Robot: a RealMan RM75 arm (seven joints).
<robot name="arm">
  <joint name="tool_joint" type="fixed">
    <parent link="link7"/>
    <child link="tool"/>
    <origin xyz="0 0 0" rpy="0 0 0"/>
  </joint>
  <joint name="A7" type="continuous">
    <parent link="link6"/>
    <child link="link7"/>
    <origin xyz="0 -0.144 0" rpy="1.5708 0 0"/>
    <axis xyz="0 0 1"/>
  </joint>
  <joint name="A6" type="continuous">
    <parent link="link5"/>
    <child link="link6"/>
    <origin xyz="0 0 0" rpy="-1.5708 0 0"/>
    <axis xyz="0 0 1"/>
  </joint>
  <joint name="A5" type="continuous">
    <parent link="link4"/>
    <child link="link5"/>
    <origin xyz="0 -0.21 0" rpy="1.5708 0 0"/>
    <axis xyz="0 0 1"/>
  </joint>
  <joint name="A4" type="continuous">
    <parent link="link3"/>
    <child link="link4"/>
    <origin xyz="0 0 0" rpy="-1.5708 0 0"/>
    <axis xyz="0 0 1"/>
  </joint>
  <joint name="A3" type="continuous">
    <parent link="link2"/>
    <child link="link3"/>
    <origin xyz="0 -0.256 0" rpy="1.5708 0 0"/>
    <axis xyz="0 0 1"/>
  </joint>
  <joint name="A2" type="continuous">
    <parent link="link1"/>
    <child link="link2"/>
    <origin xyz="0 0 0" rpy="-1.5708 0 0"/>
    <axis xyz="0 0 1"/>
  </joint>
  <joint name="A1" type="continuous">
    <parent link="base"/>
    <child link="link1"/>
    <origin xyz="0 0 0.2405" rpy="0 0 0"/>
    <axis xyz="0 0 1"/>
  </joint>
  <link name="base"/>
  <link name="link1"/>
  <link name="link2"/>
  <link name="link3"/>
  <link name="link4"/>
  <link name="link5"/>
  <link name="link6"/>
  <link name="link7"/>
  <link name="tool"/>
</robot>
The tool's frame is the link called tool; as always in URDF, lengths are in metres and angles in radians. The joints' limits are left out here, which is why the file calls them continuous.
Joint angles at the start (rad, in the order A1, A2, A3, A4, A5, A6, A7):
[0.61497 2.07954 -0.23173 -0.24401 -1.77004 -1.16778 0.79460]
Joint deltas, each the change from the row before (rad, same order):
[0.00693 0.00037 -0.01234 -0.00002 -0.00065 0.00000 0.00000]
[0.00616 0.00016 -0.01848 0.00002 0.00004 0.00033 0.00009]
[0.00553 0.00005 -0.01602 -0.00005 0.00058 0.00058 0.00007]
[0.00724 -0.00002 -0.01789 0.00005 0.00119 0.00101 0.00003]
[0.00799 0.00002 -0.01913 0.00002 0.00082 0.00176 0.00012]
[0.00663 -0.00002 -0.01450 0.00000 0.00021 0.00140 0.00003]
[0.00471 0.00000 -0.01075 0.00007 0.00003 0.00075 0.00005]
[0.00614 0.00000 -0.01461 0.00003 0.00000 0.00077 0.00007]
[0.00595 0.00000 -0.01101 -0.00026 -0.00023 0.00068 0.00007]
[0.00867 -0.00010 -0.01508 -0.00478 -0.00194 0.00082 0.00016]
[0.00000 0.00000 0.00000 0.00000 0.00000 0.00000 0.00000]
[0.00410 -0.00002 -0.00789 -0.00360 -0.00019 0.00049 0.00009]
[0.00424 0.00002 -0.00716 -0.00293 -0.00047 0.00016 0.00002]
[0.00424 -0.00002 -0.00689 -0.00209 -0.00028 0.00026 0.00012]
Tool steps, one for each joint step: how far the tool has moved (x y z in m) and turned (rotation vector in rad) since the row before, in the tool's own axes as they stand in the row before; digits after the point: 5 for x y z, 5 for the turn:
[-0.00140 0.00227 0.00311 -0.01506 0.00223 -0.00840]
[-0.00096 0.00272 0.00306 -0.01850 0.00527 -0.01051]
[-0.00096 0.00220 0.00270 -0.01549 0.00431 -0.00921]
[-0.00143 0.00239 0.00337 -0.01736 0.00416 -0.01070]
[-0.00151 0.00250 0.00367 -0.01847 0.00508 -0.01177]
[-0.00131 0.00189 0.00296 -0.01452 0.00386 -0.00958]
[-0.00093 0.00143 0.00212 -0.01092 0.00287 -0.00699]
[-0.00122 0.00192 0.00277 -0.01480 0.00389 -0.00950]
[-0.00137 0.00142 0.00252 -0.01192 0.00240 -0.00827]
[-0.00263 0.00109 0.00344 -0.01584 0.00335 -0.01635]
[0.00000 0.00000 0.00000 0.00000 0.00000 0.00000]
[-0.00149 0.00022 0.00161 -0.00698 0.00129 -0.00898]
[-0.00148 0.00035 0.00166 -0.00719 0.00090 -0.00831]
[-0.00138 0.00044 0.00167 -0.00710 0.00084 -0.00732]

